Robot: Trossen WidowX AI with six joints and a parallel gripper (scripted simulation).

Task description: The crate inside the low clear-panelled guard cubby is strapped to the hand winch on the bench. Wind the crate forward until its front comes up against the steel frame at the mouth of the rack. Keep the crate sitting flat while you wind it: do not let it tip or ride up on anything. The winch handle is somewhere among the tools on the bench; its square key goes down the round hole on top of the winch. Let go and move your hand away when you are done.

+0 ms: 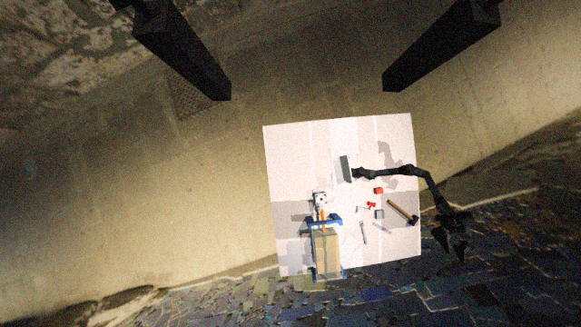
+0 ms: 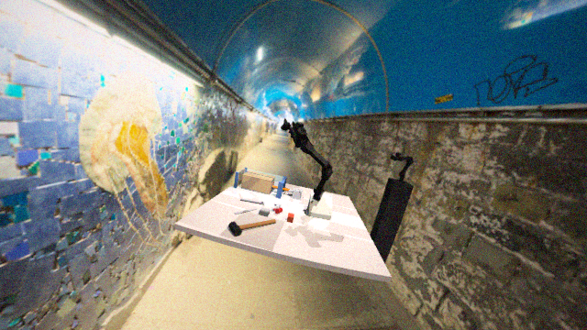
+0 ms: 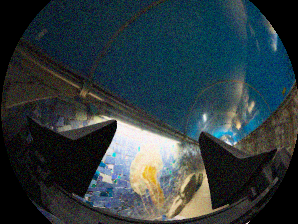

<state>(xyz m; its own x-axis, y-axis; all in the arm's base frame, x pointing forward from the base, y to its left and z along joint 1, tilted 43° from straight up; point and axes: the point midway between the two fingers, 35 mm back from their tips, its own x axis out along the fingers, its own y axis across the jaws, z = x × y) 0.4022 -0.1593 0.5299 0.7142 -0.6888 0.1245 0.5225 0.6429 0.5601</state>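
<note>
Right now the winch handle is 2 cm behind my gripper tip, 6 cm to the right of it and 72 cm below it. Also, from my gripper tip: grey bar: 17 cm ahead, 11 cm to the left, 73 cm below; then grey block: 4 cm ahead, 7 cm to the left, 72 cm below; then dark red knob: 4 cm behind, 2 cm to the right, 71 cm below.
</note>
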